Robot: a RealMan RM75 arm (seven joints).
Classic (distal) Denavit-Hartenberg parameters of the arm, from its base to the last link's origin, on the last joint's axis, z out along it. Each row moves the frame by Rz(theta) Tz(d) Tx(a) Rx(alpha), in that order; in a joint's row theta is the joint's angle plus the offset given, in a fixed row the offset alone. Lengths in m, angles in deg.
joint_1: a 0  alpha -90  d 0.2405  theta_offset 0
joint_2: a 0  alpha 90  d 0  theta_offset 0
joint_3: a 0  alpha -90  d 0.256  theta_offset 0
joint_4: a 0  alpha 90  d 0  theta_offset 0
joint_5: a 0  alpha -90  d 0.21  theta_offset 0
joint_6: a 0  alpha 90  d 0  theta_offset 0
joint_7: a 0  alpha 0  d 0.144  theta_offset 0
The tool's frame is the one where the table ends.
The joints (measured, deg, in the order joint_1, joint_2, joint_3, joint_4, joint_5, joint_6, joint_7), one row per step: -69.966, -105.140, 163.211, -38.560, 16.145, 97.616, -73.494; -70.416, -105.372, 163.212, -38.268, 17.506, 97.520, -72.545; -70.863, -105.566, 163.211, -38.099, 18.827, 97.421, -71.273; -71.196, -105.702, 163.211, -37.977, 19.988, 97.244, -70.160; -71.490, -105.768, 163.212, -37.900, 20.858, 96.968, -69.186; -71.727, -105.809, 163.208, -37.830, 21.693, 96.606, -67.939; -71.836, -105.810, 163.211, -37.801, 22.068, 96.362, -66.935; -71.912, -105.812, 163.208, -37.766, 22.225, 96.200, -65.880; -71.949, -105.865, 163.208, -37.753, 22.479, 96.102, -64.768; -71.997, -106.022, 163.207, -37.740, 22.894, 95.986, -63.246; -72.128, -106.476, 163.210, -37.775, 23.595, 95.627, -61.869; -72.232, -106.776, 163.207, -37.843, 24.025, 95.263, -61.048; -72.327, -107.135, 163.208, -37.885, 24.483, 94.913, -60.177; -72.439, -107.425, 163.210, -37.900, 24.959, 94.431, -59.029; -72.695, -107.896, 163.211, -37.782, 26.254, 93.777, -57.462
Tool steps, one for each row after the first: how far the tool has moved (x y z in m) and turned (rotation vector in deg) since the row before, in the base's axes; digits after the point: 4 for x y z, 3 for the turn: 0.0009, -0.0006, -0.0030, -1.152, 1.143, -0.951; 0.0008, -0.0004, -0.0021, -1.037, 1.232, -1.254; 0.0001, -0.0003, -0.0014, -0.790, 1.144, -1.041; 0.0002, 0.0003, -0.0006, -0.454, 0.971, -0.969; -0.0003, 0.0004, -0.0003, -0.392, 1.038, -1.195; -0.0002, 0.0004, 0.0001, -0.177, 0.595, -0.976; 0.0001, 0.0004, 0.0000, -0.167, 0.376, -1.062; -0.0003, -0.0001, -0.0004, -0.311, 0.427, -1.034; -0.0005, -0.0005, -0.0012, -0.555, 0.601, -1.387; -0.0007, -0.0007, -0.0032, -0.701, 0.860, -1.246; -0.0004, -0.0001, -0.0019, -0.288, 0.601, -0.770; -0.0005, -0.0003, -0.0024, -0.411, 0.600, -0.811; -0.0005, 0.0001, -0.0019, -0.338, 0.736, -1.116; -0.0011, -0.0006, -0.0034, -0.972, 1.461, -1.468
